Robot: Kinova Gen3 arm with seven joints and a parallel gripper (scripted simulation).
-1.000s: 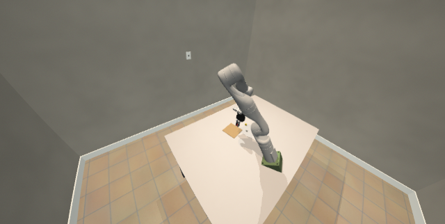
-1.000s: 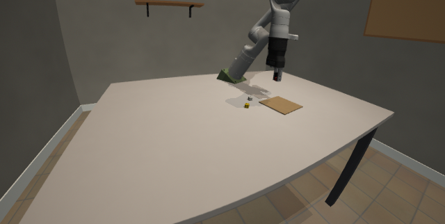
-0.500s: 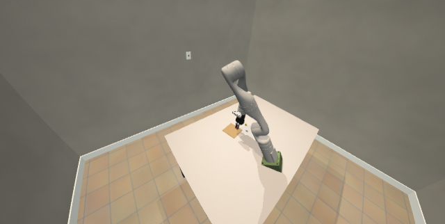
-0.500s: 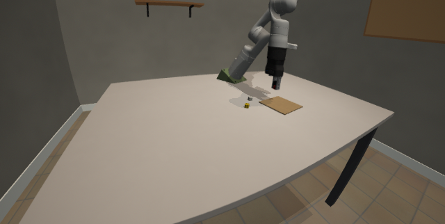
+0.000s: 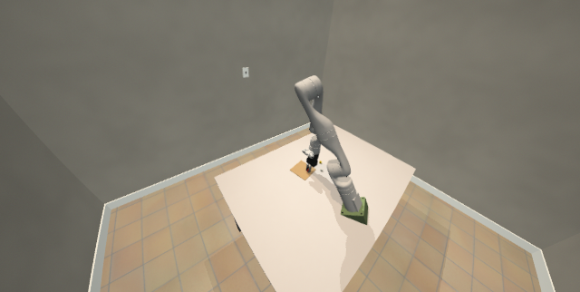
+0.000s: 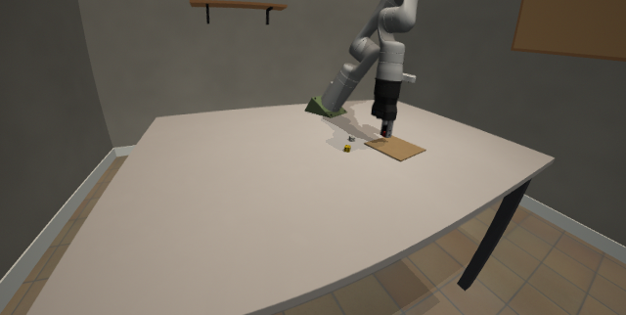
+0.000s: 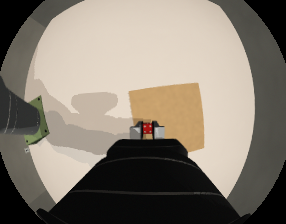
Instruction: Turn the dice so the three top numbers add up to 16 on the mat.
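My gripper is now 4 cm short of the tan mat and 4 cm above it. From my hand the other things lie so: white die 9 cm to the right, 6 cm behind, 3 cm below; then red die 1 cm below; then yellow die 15 cm to the right, 3 cm below.
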